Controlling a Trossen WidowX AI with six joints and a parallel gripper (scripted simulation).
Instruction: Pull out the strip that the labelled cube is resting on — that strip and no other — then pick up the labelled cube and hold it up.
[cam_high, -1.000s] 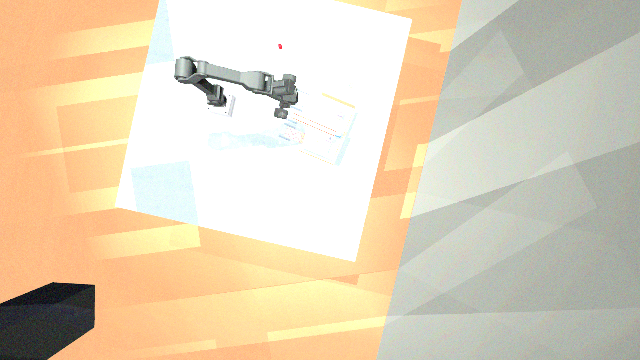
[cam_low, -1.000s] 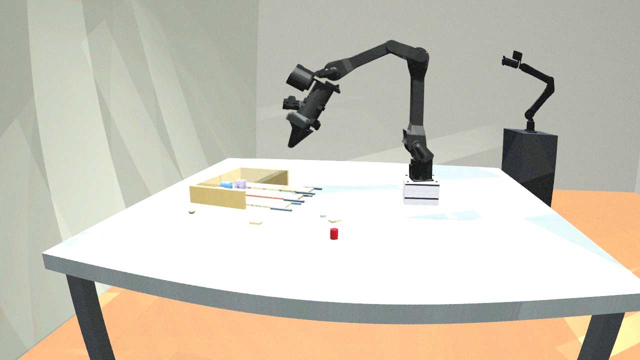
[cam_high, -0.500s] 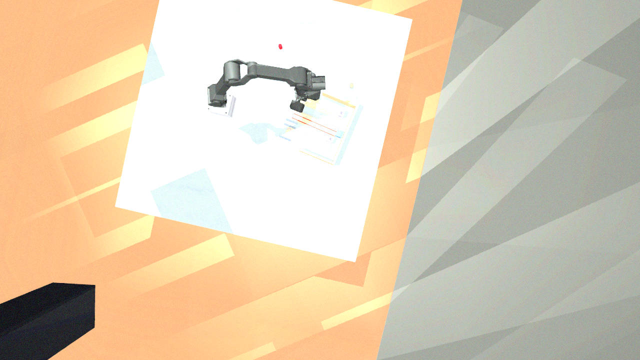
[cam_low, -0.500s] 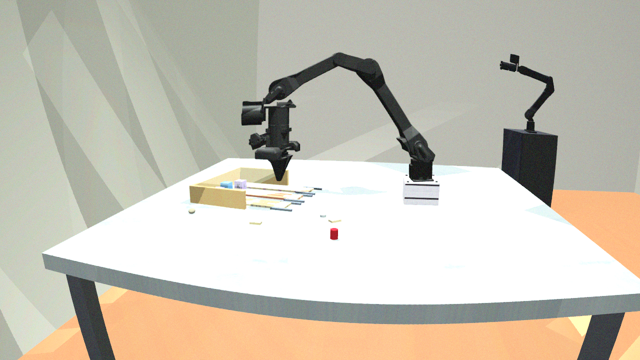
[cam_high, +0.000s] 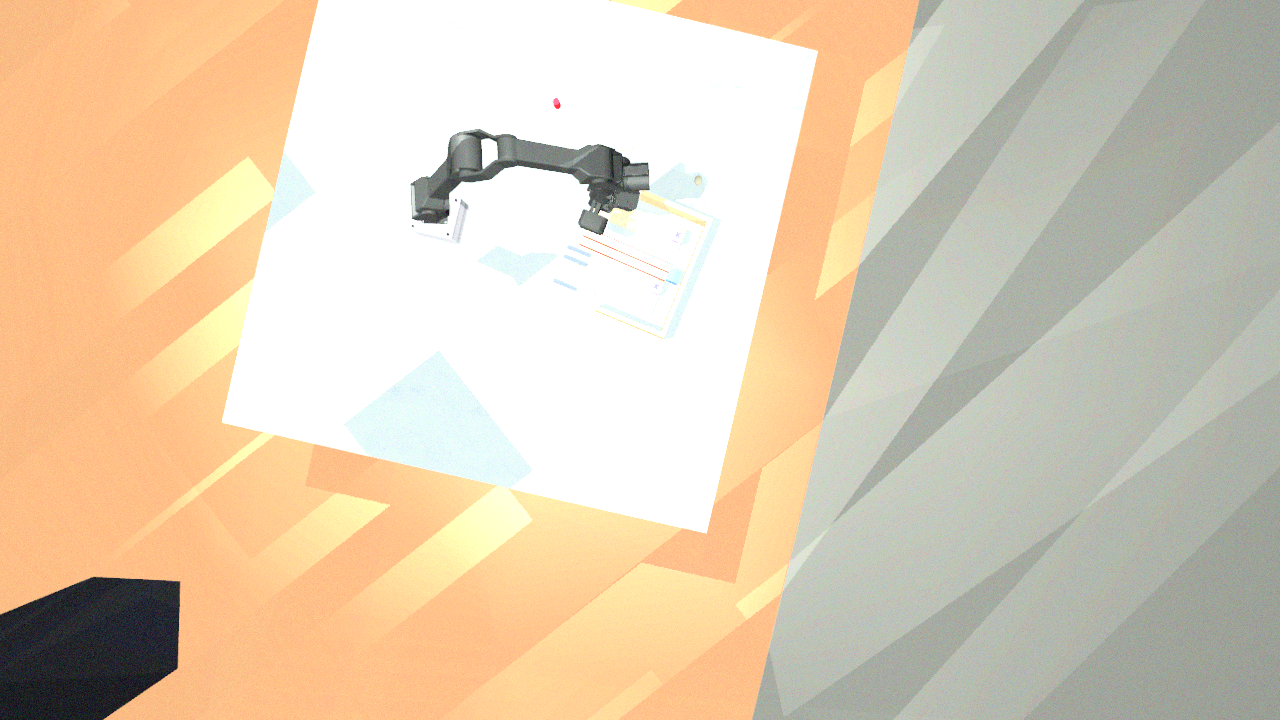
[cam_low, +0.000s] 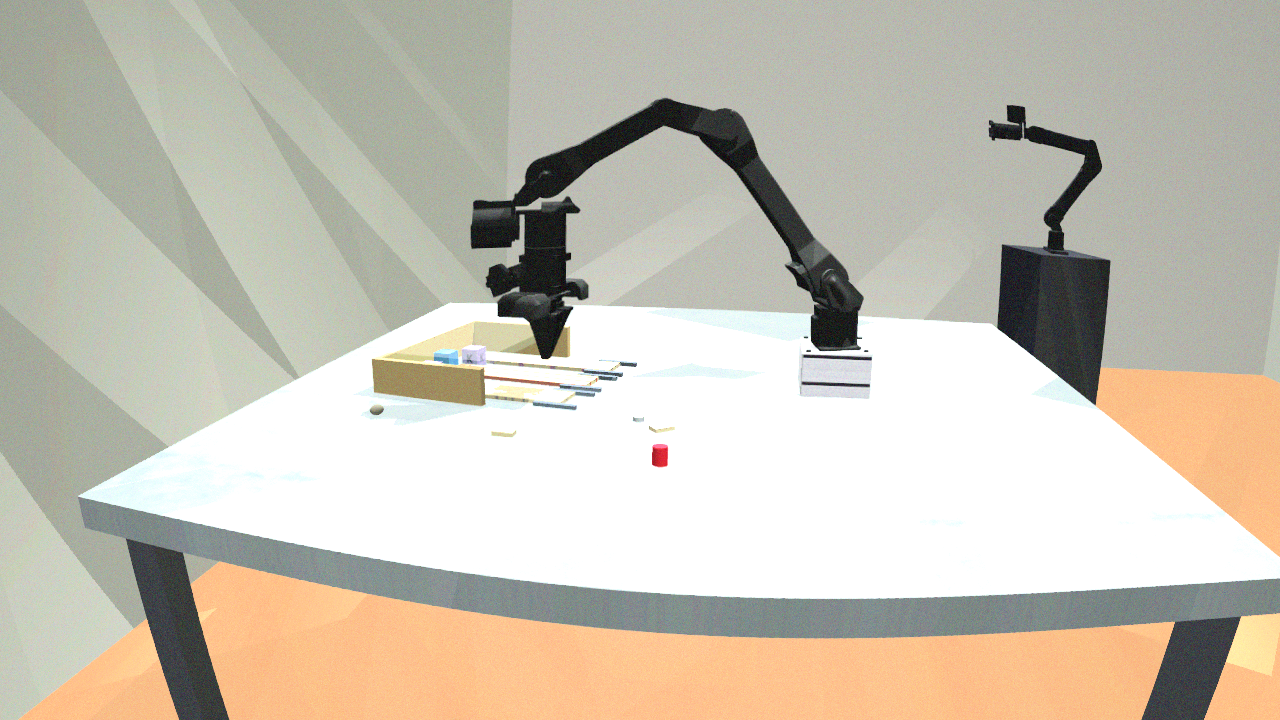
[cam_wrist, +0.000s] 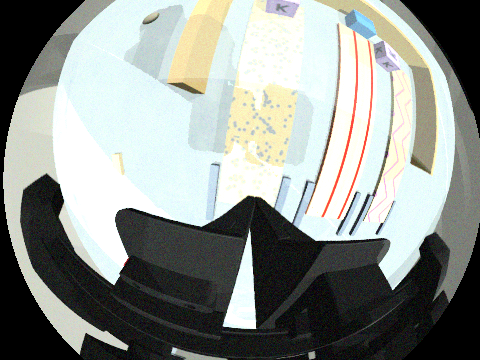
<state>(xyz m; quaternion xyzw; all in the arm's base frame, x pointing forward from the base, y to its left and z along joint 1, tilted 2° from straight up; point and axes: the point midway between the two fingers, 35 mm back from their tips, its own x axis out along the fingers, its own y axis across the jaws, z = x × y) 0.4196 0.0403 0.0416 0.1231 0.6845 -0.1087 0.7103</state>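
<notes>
Now: gripper tip 12 cm past the grey disc, 10 cm to the right of it and 5 cm above it. From my gripper tip the other things lie so: cream dotted strip (8 cm ahead, 5 cm below, 3 cm to the right); red cylinder (27 cm to the left, 14 cm behind, 5 cm below).
</notes>
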